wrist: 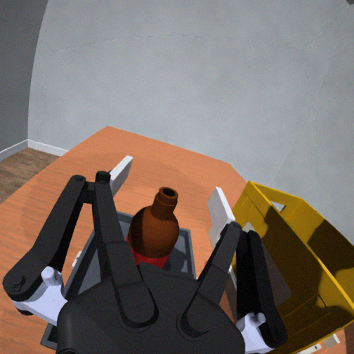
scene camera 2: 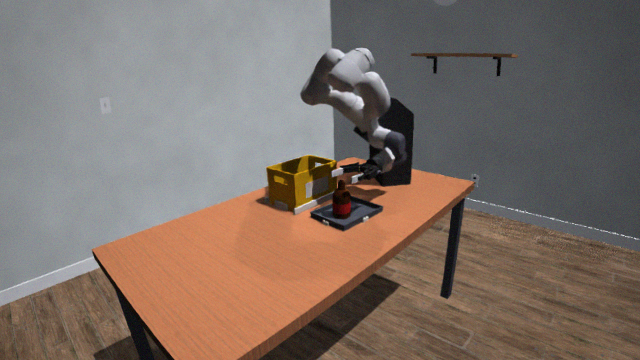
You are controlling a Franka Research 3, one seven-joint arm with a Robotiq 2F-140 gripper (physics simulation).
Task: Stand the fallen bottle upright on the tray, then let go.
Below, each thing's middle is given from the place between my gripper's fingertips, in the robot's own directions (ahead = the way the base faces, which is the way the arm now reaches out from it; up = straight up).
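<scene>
The brown bottle (wrist: 153, 231) is here, and my hand is 9 cm above it.
</scene>
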